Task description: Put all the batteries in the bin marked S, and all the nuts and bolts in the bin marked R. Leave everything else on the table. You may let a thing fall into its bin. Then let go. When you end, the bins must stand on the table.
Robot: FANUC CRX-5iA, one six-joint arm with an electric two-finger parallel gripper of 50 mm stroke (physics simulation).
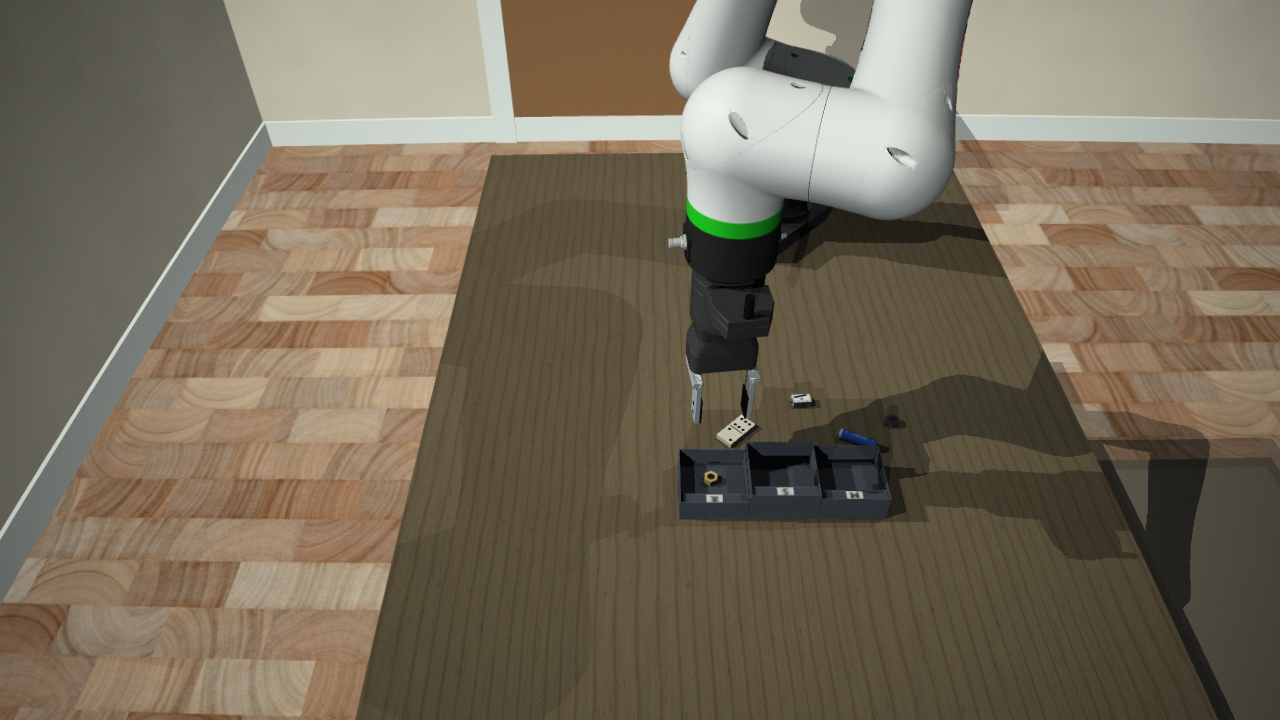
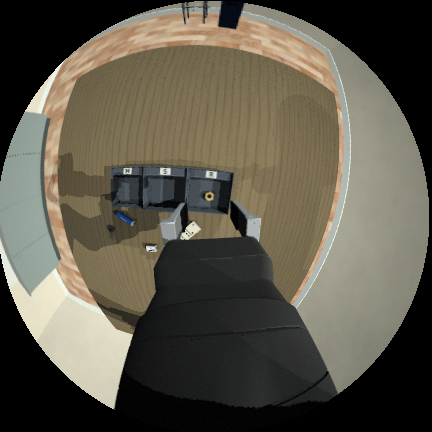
My gripper shows in image 1 and in image 2. A three joined dark bins shows in image 1 and in image 2. The same spot on my gripper: [image 2: 248,225] is [image 1: 700,379]. One and the same spot on the three joined dark bins: [image 2: 160,188] is [image 1: 792,484].
